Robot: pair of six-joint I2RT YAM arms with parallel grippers.
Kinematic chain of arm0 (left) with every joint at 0, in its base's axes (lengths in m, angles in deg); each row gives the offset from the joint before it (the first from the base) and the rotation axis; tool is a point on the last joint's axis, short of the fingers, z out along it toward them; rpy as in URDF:
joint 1: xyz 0 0 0.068 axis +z
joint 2: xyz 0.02 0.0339 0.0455 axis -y
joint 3: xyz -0.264 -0.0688 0 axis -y
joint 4: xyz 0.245 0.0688 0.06 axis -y
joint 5: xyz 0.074 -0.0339 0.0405 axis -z
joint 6: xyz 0.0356 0 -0.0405 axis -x
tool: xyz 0 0 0 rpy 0 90 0
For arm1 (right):
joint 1: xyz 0 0 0.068 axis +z
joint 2: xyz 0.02 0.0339 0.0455 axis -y
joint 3: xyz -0.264 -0.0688 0 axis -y
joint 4: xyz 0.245 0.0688 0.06 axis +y
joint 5: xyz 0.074 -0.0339 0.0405 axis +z
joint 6: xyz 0.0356 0 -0.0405 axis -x
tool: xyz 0 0 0 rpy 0 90 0
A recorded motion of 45 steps. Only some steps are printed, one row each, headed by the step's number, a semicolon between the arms.
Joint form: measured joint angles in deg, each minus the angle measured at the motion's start. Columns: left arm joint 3, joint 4, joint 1, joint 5, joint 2, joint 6; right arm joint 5, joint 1, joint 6, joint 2, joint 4, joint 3.
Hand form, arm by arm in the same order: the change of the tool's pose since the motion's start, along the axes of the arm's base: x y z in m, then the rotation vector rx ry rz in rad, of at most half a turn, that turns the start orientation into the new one. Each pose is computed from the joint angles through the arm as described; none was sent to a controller.
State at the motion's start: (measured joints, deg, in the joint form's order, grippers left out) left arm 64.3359 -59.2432 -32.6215 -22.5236 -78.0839 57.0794; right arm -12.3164 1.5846 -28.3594 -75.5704 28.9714 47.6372
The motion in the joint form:
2: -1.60 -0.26 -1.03 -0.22 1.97 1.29; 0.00 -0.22 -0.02 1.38 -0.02 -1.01
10: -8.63 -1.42 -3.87 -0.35 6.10 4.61; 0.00 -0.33 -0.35 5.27 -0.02 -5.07
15: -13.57 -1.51 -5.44 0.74 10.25 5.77; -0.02 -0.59 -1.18 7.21 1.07 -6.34
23: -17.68 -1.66 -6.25 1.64 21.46 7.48; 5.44 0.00 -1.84 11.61 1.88 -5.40
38: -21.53 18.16 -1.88 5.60 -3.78 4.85; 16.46 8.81 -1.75 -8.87 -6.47 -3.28
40: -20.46 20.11 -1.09 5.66 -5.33 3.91; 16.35 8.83 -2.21 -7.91 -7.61 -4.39
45: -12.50 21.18 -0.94 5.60 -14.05 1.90; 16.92 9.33 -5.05 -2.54 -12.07 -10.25
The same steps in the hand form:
2: -0.0094 0.0010 -0.0003 -0.0078 -0.0075 0.0030; -0.0051 -0.0011 0.0003 0.0004 -0.0069 -0.0041
10: -0.0364 0.0063 -0.0202 0.0105 0.0387 0.0057; -0.0226 -0.0020 -0.0060 0.0034 -0.0051 -0.0108
15: -0.0555 0.0131 -0.0309 -0.0026 0.0585 -0.0079; -0.0310 -0.0032 -0.0068 0.0107 -0.0007 -0.0274
23: -0.0833 0.0312 -0.0204 -0.1023 -0.0313 -0.0025; -0.0379 0.0023 0.0126 0.0980 -0.0782 0.0289
38: -0.0223 0.0015 -0.1091 -0.0415 0.1428 0.0221; 0.0077 0.0519 -0.0491 0.2528 0.1236 0.2711
40: -0.0133 -0.0008 -0.1096 -0.0517 0.1246 0.0192; 0.0048 0.0513 -0.0493 0.2560 0.1060 0.2659
45: 0.0197 -0.0219 -0.1109 -0.0408 0.1250 -0.0103; -0.0143 0.0504 -0.0513 0.2942 0.0388 0.2470

